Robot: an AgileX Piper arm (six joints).
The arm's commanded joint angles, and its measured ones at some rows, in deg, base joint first. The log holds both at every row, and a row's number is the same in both.
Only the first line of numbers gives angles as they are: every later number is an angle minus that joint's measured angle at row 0.
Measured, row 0:
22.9, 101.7, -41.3, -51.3, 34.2, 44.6
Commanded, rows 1 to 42:
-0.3, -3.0, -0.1, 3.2, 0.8, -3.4
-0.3, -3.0, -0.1, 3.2, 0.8, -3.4
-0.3, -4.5, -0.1, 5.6, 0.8, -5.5
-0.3, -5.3, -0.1, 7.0, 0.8, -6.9
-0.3, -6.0, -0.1, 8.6, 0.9, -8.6
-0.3, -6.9, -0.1, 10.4, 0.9, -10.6
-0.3, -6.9, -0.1, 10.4, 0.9, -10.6
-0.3, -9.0, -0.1, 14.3, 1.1, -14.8
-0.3, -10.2, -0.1, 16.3, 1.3, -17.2
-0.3, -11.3, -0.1, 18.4, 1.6, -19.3
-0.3, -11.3, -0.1, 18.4, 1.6, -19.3
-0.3, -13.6, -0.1, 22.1, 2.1, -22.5
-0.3, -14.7, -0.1, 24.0, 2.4, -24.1
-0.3, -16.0, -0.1, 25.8, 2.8, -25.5
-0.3, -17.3, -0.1, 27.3, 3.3, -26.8
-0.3, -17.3, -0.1, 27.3, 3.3, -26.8
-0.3, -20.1, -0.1, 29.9, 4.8, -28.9
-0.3, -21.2, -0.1, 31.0, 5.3, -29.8
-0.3, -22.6, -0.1, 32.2, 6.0, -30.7
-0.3, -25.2, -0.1, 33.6, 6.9, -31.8
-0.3, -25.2, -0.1, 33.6, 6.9, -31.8
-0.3, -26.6, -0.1, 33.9, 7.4, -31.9
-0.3, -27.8, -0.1, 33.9, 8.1, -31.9
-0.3, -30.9, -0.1, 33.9, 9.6, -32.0
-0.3, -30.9, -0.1, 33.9, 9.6, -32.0
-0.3, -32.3, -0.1, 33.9, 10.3, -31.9
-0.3, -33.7, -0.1, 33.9, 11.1, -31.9
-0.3, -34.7, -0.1, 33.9, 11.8, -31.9
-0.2, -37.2, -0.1, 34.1, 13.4, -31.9
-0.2, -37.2, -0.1, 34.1, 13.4, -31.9
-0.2, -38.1, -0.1, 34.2, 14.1, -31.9
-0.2, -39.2, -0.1, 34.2, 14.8, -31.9
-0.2, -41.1, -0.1, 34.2, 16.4, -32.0
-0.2, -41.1, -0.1, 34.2, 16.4, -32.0
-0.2, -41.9, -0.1, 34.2, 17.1, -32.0
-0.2, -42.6, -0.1, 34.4, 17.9, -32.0
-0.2, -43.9, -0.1, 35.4, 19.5, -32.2
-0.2, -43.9, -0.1, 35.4, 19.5, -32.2
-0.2, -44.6, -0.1, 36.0, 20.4, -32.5
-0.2, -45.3, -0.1, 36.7, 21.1, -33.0
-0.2, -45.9, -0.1, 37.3, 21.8, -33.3
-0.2, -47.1, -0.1, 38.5, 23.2, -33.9
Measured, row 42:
0.0, -45.4, 0.0, 36.9, 20.9, -32.5
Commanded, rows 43 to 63:
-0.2, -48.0, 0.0, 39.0, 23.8, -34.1
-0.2, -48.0, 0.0, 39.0, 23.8, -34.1
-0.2, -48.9, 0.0, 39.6, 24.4, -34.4
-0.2, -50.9, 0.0, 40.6, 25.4, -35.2
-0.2, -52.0, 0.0, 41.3, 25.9, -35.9
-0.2, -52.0, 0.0, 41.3, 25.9, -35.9
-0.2, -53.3, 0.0, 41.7, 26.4, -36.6
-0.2, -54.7, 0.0, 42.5, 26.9, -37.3
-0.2, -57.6, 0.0, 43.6, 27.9, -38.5
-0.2, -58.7, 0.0, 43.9, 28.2, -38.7
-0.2, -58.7, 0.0, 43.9, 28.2, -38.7
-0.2, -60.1, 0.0, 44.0, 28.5, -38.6
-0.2, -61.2, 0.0, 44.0, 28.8, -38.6
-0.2, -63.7, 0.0, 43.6, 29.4, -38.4
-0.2, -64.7, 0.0, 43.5, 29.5, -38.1
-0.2, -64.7, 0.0, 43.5, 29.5, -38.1
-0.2, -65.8, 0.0, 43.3, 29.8, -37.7
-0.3, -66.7, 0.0, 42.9, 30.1, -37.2
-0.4, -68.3, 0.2, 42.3, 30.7, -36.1
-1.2, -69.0, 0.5, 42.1, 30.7, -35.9
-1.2, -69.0, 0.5, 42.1, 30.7, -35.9
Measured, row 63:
-0.1, -67.0, 0.0, 43.3, 29.6, -36.9
